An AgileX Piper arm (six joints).
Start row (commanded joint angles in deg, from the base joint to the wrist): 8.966, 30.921, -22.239, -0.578, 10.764, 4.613
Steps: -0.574, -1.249, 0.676, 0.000, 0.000, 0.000; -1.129, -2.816, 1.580, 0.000, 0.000, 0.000; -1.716, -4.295, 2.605, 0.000, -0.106, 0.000; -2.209, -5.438, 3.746, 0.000, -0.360, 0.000; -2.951, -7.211, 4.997, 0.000, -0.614, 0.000; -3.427, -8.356, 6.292, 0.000, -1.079, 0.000; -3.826, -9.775, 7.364, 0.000, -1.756, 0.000; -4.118, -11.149, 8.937, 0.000, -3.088, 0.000; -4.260, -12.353, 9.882, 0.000, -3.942, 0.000; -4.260, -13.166, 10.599, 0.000, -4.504, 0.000; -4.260, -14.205, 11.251, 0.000, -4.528, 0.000; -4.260, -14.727, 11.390, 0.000, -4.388, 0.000; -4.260, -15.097, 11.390, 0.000, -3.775, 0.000; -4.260, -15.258, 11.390, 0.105, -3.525, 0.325
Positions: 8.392, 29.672, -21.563, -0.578, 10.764, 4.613; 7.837, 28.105, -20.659, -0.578, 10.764, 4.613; 7.250, 26.626, -19.634, -0.578, 10.658, 4.613; 6.757, 25.483, -18.493, -0.578, 10.404, 4.613; 6.015, 23.710, -17.242, -0.578, 10.150, 4.613; 5.539, 22.565, -15.947, -0.578, 9.685, 4.613; 5.140, 21.146, -14.875, -0.578, 9.008, 4.613; 4.848, 19.772, -13.302, -0.578, 7.676, 4.613; 4.706, 18.568, -12.357, -0.578, 6.822, 4.613; 4.706, 17.755, -11.640, -0.578, 6.260, 4.613; 4.706, 16.716, -10.988, -0.578, 6.236, 4.613; 4.706, 16.194, -10.849, -0.578, 6.376, 4.613; 4.706, 15.824, -10.849, -0.578, 6.989, 4.613; 4.706, 15.663, -10.849, -0.473, 7.239, 4.938
